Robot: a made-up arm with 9 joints. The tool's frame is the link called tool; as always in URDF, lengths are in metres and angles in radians. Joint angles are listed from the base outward.
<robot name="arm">
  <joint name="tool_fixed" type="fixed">
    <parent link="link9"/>
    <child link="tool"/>
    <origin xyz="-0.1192 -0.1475 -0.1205" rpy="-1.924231 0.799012 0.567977"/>
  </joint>
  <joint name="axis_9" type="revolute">
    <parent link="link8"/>
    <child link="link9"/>
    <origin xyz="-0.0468 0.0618 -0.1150" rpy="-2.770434 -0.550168 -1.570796"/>
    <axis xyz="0 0 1"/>
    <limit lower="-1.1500" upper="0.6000"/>
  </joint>
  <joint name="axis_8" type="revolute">
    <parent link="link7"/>
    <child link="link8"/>
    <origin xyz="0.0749 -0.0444 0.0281" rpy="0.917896 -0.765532 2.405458"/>
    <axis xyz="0 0 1"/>
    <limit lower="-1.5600" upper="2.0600"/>
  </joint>
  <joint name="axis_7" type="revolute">
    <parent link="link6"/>
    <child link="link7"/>
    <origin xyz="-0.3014 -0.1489 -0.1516" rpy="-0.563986 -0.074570 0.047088"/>
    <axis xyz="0 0 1"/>
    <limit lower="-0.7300" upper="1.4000"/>
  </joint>
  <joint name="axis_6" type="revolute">
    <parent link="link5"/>
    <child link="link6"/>
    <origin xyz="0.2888 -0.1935 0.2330" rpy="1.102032 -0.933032 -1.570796"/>
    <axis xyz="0 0 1"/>
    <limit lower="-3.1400" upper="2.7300"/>
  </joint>
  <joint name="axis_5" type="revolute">
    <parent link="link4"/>
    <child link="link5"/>
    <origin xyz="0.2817 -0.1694 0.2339" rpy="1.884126 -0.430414 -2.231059"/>
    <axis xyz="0 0 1"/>
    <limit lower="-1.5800" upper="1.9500"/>
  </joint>
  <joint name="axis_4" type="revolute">
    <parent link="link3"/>
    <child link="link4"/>
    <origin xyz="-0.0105 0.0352 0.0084" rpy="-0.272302 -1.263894 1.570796"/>
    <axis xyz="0 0 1"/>
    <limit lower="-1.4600" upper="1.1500"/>
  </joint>
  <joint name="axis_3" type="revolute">
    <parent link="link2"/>
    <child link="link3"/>
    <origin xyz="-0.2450 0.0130 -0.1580" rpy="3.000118 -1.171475 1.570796"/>
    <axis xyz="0 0 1"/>
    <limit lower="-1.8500" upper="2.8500"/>
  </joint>
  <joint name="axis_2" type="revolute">
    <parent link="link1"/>
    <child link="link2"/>
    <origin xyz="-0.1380 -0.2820 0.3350" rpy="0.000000 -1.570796 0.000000"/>
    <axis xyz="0 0 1"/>
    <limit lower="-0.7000" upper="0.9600"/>
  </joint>
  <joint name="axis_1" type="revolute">
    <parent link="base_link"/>
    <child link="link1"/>
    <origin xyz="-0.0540 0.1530 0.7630" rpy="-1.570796 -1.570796 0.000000"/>
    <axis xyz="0 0 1"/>
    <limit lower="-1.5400" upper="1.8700"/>
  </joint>
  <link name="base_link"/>
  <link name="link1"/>
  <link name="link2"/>
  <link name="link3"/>
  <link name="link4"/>
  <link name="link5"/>
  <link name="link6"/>
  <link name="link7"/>
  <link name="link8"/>
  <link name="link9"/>
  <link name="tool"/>
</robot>
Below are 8 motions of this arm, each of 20 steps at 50 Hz.
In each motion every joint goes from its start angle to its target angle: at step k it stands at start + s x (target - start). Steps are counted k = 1, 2, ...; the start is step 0. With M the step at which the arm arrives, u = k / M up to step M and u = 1 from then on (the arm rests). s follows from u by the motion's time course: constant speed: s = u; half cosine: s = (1 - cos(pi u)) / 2; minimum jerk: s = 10 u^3 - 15 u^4 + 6 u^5.
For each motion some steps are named. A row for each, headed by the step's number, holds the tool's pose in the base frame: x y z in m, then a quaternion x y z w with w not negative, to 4 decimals.
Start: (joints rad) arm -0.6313 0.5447 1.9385 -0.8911 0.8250 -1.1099 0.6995 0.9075 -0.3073
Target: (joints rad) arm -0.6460 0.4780 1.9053 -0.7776 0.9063 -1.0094 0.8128 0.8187 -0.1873
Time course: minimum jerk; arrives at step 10
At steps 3, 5, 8, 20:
3: 0.1174 0.5422 0.3665 -0.3835 0.7306 0.1998 0.5284
5: 0.1117 0.5334 0.3715 -0.4218 0.7006 0.2032 0.5385
8: 0.1064 0.5192 0.3769 -0.4713 0.6607 0.2062 0.5467
20: 0.1059 0.5171 0.3775 -0.4777 0.6555 0.2065 0.5473

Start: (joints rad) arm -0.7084 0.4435 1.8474 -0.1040 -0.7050 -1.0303 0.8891 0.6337 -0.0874
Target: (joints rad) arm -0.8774 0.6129 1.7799 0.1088 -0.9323 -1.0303 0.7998 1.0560 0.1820
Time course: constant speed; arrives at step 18
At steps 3, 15, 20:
3: -0.2515 0.5490 0.8157 -0.1469 0.0976 0.9139 0.3656
15: -0.3012 0.4949 0.8645 -0.1396 -0.0136 0.8860 0.4420
20: -0.3179 0.4786 0.8717 -0.1407 -0.0432 0.8770 0.4575

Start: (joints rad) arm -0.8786 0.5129 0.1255 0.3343 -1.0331 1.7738 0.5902 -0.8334 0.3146
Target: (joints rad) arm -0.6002 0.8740 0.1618 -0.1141 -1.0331 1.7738 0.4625 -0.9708 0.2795
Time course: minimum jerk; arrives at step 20
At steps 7, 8, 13, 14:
7: -0.2133 0.5438 0.8347 0.7050 -0.2809 -0.6201 0.1990
8: -0.1987 0.5328 0.8401 0.6830 -0.2697 -0.6522 0.1882
13: -0.1232 0.4649 0.8431 0.5467 -0.1971 -0.8043 0.1240
14: -0.1125 0.4530 0.8394 0.5226 -0.1837 -0.8249 0.1128

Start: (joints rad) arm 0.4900 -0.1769 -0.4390 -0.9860 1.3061 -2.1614 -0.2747 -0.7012 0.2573
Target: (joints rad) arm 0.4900 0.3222 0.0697 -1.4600 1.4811 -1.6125 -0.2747 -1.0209 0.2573
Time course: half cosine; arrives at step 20
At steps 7, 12, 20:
7: 0.0245 0.1283 1.3451 -0.4155 0.6022 0.4125 0.5428
12: 0.0602 0.0117 1.2605 -0.2252 0.7296 0.4347 0.4774
20: 0.0264 -0.1042 1.1580 -0.0298 0.7880 0.4529 0.4160

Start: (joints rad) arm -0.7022 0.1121 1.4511 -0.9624 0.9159 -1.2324 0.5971 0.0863 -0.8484
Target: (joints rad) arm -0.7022 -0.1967 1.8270 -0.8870 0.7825 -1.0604 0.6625 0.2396 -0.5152
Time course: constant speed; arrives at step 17
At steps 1, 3, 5, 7, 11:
1: 0.2039 0.3640 0.4948 -0.3602 0.8593 0.1786 0.3163
3: 0.1951 0.3987 0.4912 -0.3988 0.8403 0.1983 0.3090
5: 0.1834 0.4321 0.4869 -0.4363 0.8197 0.2183 0.3001
7: 0.1691 0.4637 0.4821 -0.4726 0.7975 0.2387 0.2893
11: 0.1330 0.5211 0.4712 -0.5410 0.7482 0.2801 0.2627

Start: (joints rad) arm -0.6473 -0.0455 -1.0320 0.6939 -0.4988 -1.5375 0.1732 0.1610 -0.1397
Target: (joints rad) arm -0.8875 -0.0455 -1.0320 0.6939 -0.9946 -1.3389 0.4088 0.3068 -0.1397
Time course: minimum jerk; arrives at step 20
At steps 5, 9, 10, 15, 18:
5: -0.2323 0.0328 1.0265 -0.1844 0.1220 0.3334 0.9165
9: -0.1824 0.0706 1.0080 -0.1972 0.1512 0.3534 0.9019
10: -0.1683 0.0843 1.0024 -0.2032 0.1594 0.3591 0.8968
15: -0.1161 0.1525 0.9787 -0.2387 0.1889 0.3805 0.8733
18: -0.1058 0.1710 0.9729 -0.2495 0.1945 0.3846 0.8672

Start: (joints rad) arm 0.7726 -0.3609 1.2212 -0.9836 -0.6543 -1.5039 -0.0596 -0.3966 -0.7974
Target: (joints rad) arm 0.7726 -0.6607 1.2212 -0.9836 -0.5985 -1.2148 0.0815 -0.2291 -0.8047
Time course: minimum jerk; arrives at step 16
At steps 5, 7, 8, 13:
5: -0.4369 0.1028 0.4753 -0.7249 -0.5461 -0.1916 0.3736
7: -0.4198 0.1596 0.4453 -0.6767 -0.5544 -0.2207 0.4314
8: -0.4120 0.1933 0.4323 -0.6471 -0.5576 -0.2362 0.4632
13: -0.3956 0.3276 0.4099 -0.5188 -0.5597 -0.2893 0.5779

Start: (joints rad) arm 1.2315 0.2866 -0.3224 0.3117 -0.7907 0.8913 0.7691 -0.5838 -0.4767
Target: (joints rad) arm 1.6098 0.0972 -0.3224 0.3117 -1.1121 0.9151 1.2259 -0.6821 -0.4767
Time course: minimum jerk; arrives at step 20
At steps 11, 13, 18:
11: 0.0157 0.4674 0.8189 0.1696 -0.1809 -0.8631 0.4399
13: 0.0269 0.4710 0.8210 0.1823 -0.1289 -0.8777 0.4241
18: 0.0416 0.4750 0.8202 0.1979 -0.0645 -0.8944 0.3959

